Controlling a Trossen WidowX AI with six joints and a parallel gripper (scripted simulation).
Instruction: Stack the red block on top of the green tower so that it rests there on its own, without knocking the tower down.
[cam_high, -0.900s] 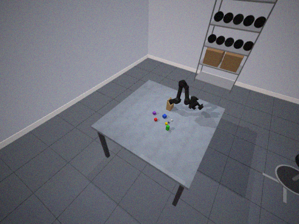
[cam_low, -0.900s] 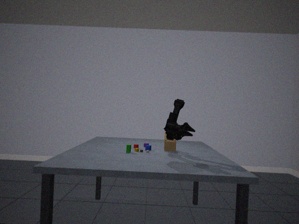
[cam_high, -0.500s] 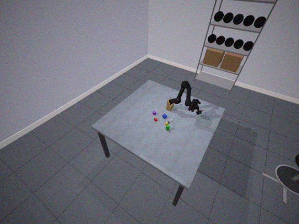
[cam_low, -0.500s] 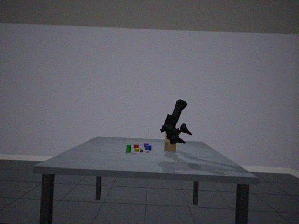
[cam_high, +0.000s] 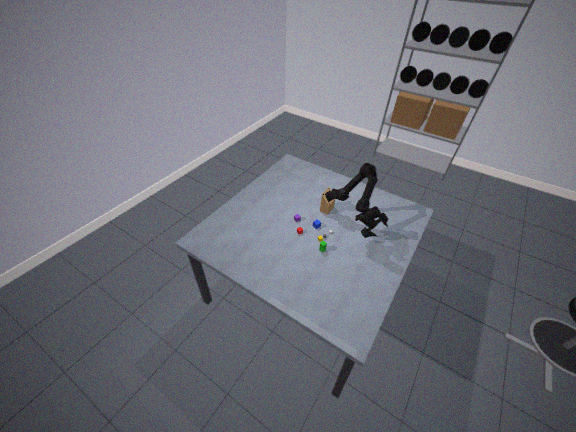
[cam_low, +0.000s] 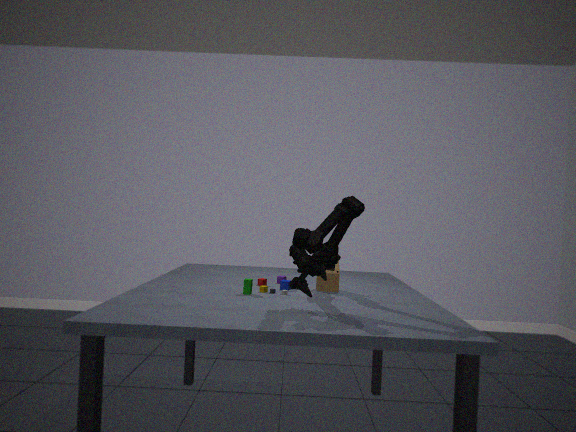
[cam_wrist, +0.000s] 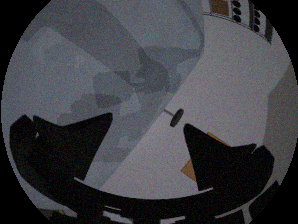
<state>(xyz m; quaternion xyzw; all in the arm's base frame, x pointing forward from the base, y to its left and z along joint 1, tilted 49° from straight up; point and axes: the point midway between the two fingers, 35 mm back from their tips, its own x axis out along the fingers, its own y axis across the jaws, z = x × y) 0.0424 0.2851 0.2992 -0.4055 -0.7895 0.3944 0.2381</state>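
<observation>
The red block lies 290 mm ahead of my gripper tip, 440 mm to the right of it and 70 mm below it. From my gripper tip the other things lie so: purple block (200 mm ahead, 530 mm to the right, 70 mm below); then blue block (160 mm ahead, 390 mm to the right, 70 mm below); then yellow block (250 mm ahead, 300 mm to the right, 80 mm below).
</observation>
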